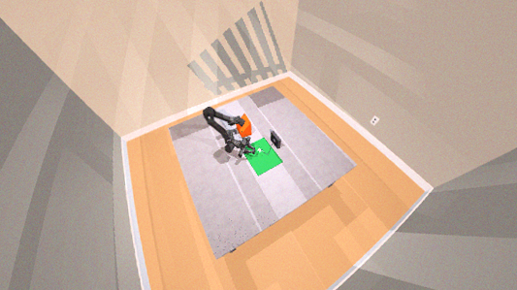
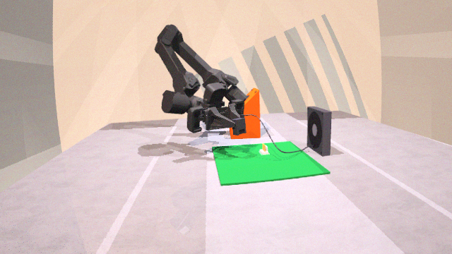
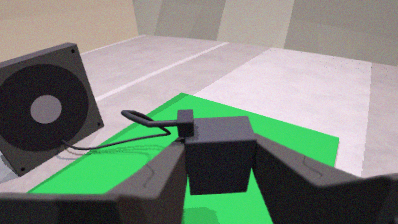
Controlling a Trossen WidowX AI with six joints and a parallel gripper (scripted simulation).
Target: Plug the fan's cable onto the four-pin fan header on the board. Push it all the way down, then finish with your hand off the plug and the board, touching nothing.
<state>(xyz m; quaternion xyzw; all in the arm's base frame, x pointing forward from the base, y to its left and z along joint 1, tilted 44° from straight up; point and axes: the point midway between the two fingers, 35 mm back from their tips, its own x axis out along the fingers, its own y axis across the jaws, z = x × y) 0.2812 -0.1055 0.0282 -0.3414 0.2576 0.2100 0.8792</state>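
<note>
My gripper tip is 1 cm above the dark fan plug. The rest, counted from my gripper tip: white four-pin header (3 cm behind, 7 cm to the left, 9 cm below); green board (2 cm ahead, 5 cm to the left, 11 cm below); black fan (1 cm behind, 22 cm to the left, 3 cm below).
</note>
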